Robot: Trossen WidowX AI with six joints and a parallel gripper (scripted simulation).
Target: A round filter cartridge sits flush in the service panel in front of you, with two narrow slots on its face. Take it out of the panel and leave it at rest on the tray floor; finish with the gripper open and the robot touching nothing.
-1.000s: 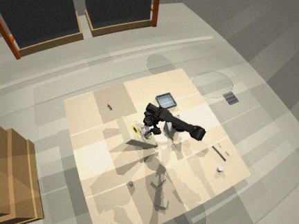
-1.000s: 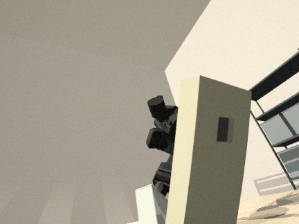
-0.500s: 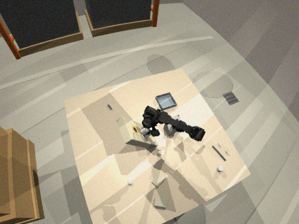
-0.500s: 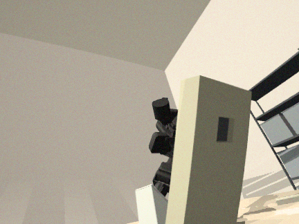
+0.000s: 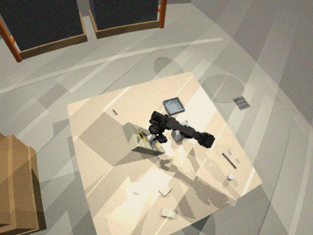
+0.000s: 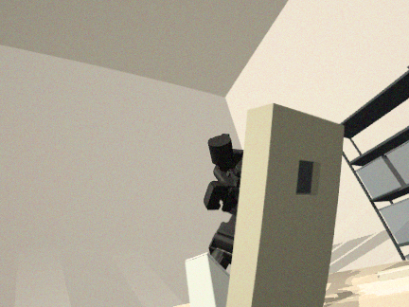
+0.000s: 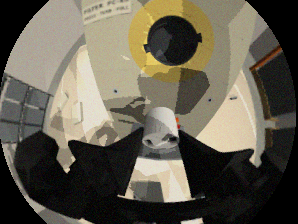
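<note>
Now: gripper tip 40 mm short of the beige service panel block, 20 mm above it and 10 mm to the left of it. Round my gripper tip: grey-blue tray (370 mm behind, 230 mm to the right, 160 mm below); then round white filter cartridge (right at my gripper tip).
</note>
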